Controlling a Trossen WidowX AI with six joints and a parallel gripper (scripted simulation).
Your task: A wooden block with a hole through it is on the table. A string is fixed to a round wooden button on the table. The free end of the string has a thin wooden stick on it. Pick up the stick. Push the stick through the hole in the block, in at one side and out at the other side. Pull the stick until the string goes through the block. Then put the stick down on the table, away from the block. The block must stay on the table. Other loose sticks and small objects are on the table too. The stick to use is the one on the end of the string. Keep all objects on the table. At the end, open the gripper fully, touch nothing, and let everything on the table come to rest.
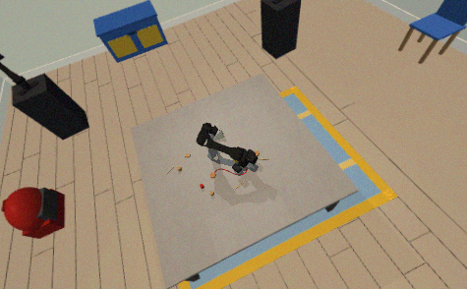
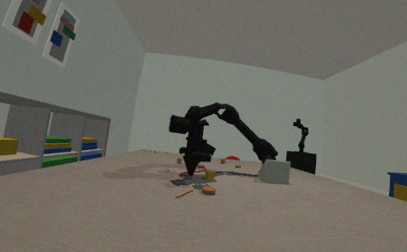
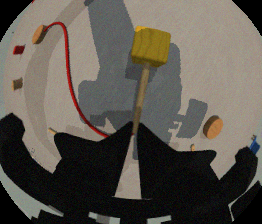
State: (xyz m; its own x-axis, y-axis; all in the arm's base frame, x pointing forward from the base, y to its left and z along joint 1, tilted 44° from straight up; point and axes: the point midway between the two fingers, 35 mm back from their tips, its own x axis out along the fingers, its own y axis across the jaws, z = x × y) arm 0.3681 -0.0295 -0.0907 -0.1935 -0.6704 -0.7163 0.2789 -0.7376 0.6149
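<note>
Right now the yellow wooden block is 80 mm behind my gripper tip and 20 mm to the right of it. Also, from my gripper tip: small red piece: 40 mm behind, 340 mm to the right.
</note>
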